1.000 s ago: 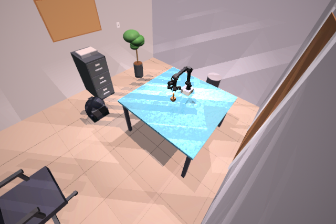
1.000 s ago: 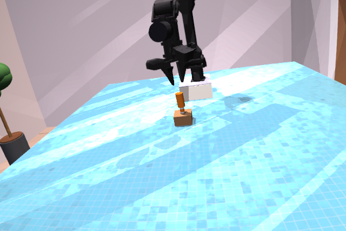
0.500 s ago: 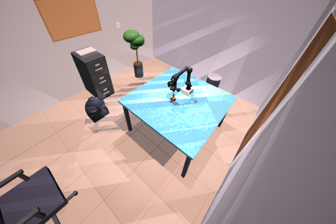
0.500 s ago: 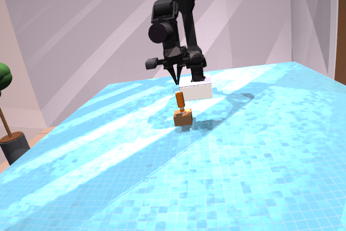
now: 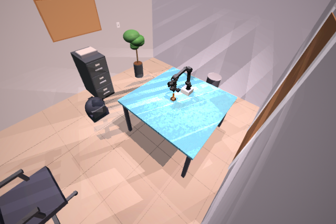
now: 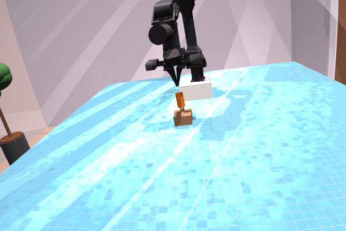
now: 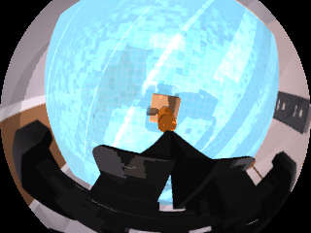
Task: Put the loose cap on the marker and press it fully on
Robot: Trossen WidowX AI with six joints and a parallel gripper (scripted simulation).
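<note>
My gripper tip is now 5 cm above the orange cap. Also, from my gripper tip: orange-brown holder block: 12 cm below.
</note>
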